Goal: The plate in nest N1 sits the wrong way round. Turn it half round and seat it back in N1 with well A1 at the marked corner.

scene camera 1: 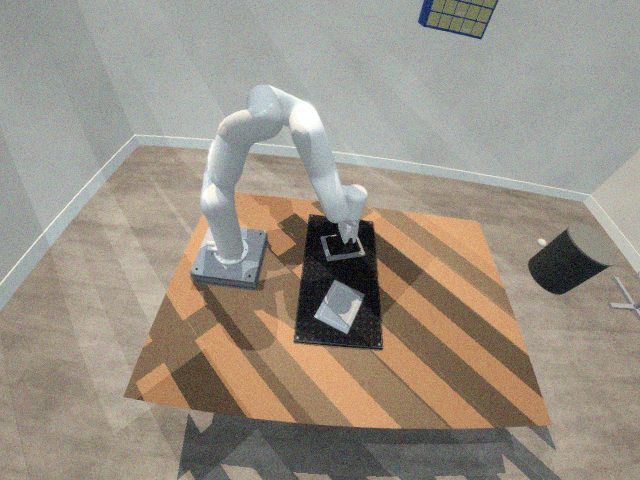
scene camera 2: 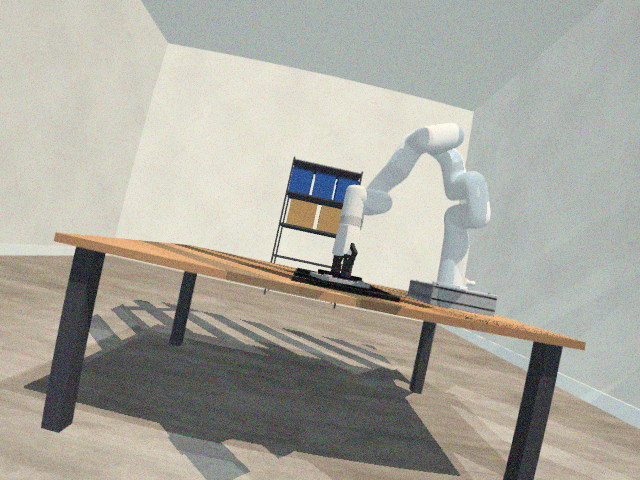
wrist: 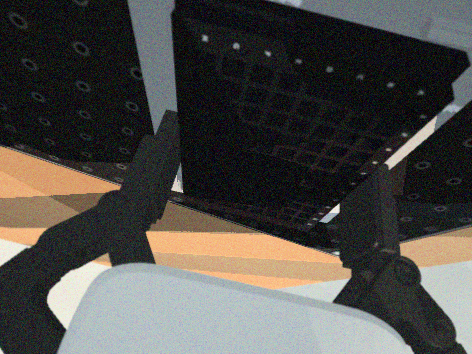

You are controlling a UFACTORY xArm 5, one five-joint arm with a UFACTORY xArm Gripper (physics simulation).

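The black well plate [wrist: 300, 110] [scene camera 1: 336, 246] is between the fingers of my gripper [wrist: 270, 154] [scene camera 1: 349, 241] [scene camera 2: 341, 274], which is shut on it by two opposite sides. Small white marks run along the plate's far and right edges in the wrist view; they are too blurred to read. The grey nest frame [scene camera 1: 344, 256] [wrist: 156, 65] surrounds the plate on the black board [scene camera 1: 308, 315] [wrist: 50, 75]. The plate is level or nearly so, at or just above the nest; its exact height and seating cannot be told. Nest labels and the marked corner are not legible.
A grey, flat block-like piece [scene camera 1: 339, 304] sits turned at an angle on the near part of the board. The arm's grey base [scene camera 1: 227, 268] [scene camera 2: 449, 298] stands beside the board on the wooden table [scene camera 1: 439, 310] [scene camera 2: 155, 248]. A shelf unit [scene camera 2: 281, 224] stands behind.
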